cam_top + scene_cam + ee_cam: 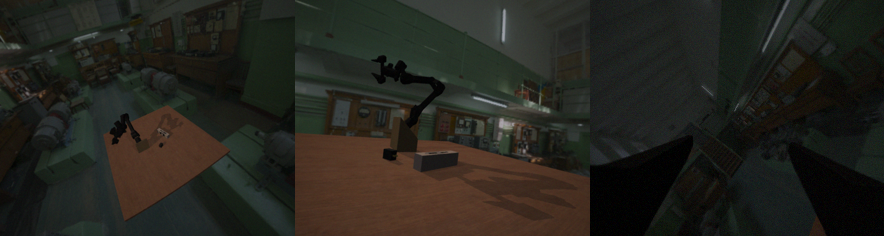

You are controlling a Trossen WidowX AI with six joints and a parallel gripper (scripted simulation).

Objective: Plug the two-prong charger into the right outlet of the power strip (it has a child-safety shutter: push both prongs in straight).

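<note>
The two-prong charger lies 490 mm below my gripper tip, 470 mm ahead of it and 130 mm to the left of it.
</note>
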